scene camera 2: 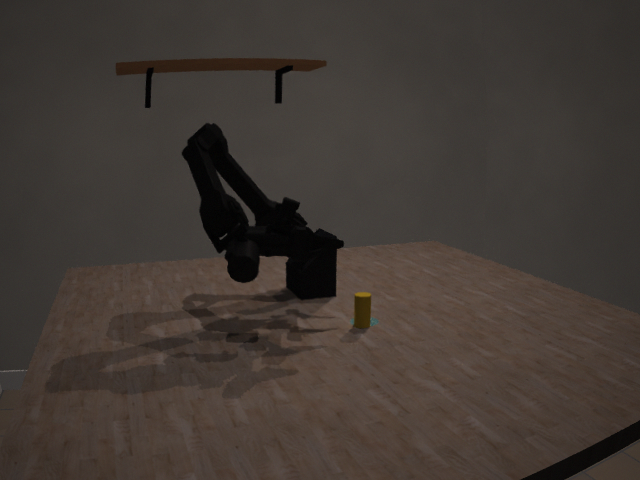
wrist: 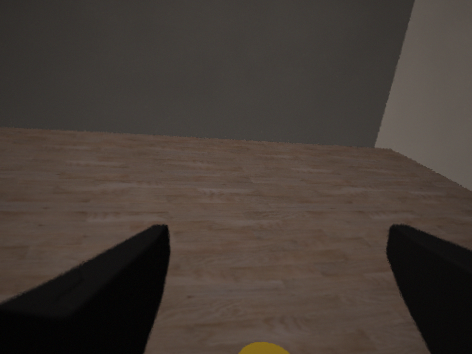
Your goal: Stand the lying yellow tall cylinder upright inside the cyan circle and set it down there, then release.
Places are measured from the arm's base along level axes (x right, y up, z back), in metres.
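Pixels of known places: gripper, fingertip midpoint: [scene camera 2: 341, 243] [wrist: 278, 239].
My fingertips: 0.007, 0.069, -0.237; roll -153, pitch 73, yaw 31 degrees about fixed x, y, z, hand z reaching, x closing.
Behind a point stands the place of what it marks, as x, y, z.
The yellow tall cylinder [scene camera 2: 362, 310] {-0.023, -0.060, -0.279} stands upright on the table. Its base covers part of the cyan circle [scene camera 2: 374, 321] {-0.062, -0.097, -0.253} and appears to reach over the circle's near edge. In the wrist view, the top of the yellow cylinder [wrist: 263, 348] {-0.041, -0.032, -0.265} shows at the bottom edge, and its body and the circle do not show. My gripper [scene camera 2: 331, 243] {0.007, 0.069, -0.237} [wrist: 278, 239] {0.007, 0.069, -0.237} is open and empty. It is raised above the table, higher than the cylinder and to its left in the scene view, apart from it. The dark fingers partly blend with the arm base there.
The black arm base [scene camera 2: 311, 276] {0.009, -0.043, -0.056} stands on the wooden table [scene camera 2: 439, 361] {-0.081, -0.098, -0.490} behind and left of the cylinder. A brown wall shelf [scene camera 2: 217, 65] with black brackets hangs above the arm. The arm's shadows fall across the left part of the table.
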